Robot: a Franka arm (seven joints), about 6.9 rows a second.
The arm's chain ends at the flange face. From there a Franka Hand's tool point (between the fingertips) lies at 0.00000 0.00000 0.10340 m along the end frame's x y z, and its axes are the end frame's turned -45 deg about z.
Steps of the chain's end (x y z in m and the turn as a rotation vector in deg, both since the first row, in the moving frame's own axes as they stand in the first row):
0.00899, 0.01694, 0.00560, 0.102, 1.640, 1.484
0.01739, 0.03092, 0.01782, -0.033, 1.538, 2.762
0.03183, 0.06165, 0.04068, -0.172, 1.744, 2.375
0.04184, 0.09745, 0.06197, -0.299, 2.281, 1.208
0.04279, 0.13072, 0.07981, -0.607, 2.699, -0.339
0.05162, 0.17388, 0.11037, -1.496, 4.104, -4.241
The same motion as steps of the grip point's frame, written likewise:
-0.00342, 0.02033, 0.00556, -1.088, 1.232, 1.484
-0.00770, 0.03621, 0.01778, -1.111, 1.064, 2.762
-0.01913, 0.06859, 0.04063, -1.355, 1.112, 2.375
-0.03683, 0.10181, 0.06189, -1.824, 1.401, 1.208
-0.05949, 0.12690, 0.07969, -2.338, 1.479, -0.339
-0.08286, 0.16646, 0.11007, -3.960, 1.844, -4.241

